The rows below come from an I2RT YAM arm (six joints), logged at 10 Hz.
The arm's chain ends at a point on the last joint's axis. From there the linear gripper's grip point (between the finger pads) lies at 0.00 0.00 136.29 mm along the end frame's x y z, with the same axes.
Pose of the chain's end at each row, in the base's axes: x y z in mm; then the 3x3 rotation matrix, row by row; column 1 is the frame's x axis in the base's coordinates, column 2 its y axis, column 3 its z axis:
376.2 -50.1 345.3; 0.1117 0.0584 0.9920; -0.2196 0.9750 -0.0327; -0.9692 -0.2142 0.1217
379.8 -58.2 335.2; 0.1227 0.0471 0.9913; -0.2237 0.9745 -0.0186; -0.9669 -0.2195 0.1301
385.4 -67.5 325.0; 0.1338 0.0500 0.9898; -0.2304 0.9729 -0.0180; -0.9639 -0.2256 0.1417
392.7 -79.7 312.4; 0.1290 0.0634 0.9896; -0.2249 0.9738 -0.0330; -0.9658 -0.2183 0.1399
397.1 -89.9 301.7; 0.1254 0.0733 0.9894; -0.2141 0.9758 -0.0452; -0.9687 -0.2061 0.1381
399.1 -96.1 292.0; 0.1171 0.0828 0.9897; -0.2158 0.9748 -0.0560; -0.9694 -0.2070 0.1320
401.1 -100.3 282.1; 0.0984 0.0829 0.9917; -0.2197 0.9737 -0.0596; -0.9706 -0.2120 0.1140
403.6 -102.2 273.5; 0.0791 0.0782 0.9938; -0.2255 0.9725 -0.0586; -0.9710 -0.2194 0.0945
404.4 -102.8 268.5; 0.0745 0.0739 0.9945; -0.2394 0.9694 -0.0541; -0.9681 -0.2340 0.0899
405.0 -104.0 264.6; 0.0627 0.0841 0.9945; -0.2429 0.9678 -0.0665; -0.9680 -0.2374 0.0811
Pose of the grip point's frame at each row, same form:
511.4 -54.6 361.9; 0.1117 0.0584 0.9920; -0.2196 0.9750 -0.0327; -0.9692 -0.2142 0.1217
514.9 -60.7 352.9; 0.1227 0.0471 0.9913; -0.2237 0.9745 -0.0186; -0.9669 -0.2195 0.1301
520.3 -70.0 344.3; 0.1338 0.0500 0.9898; -0.2304 0.9729 -0.0180; -0.9639 -0.2256 0.1417
527.6 -84.2 331.5; 0.1290 0.0634 0.9896; -0.2249 0.9738 -0.0330; -0.9658 -0.2183 0.1399
531.9 -96.1 320.5; 0.1254 0.0733 0.9894; -0.2141 0.9758 -0.0452; -0.9687 -0.2061 0.1381
534.0 -103.7 310.0; 0.1171 0.0828 0.9897; -0.2158 0.9748 -0.0560; -0.9694 -0.2070 0.1320
536.3 -108.4 297.6; 0.0984 0.0829 0.9917; -0.2197 0.9737 -0.0596; -0.9706 -0.2120 0.1140
539.0 -110.2 286.4; 0.0791 0.0782 0.9938; -0.2255 0.9725 -0.0586; -0.9710 -0.2194 0.0945
539.9 -110.2 280.8; 0.0745 0.0739 0.9945; -0.2394 0.9694 -0.0541; -0.9681 -0.2340 0.0899
540.5 -113.1 275.7; 0.0627 0.0841 0.9945; -0.2429 0.9678 -0.0665; -0.9680 -0.2374 0.0811

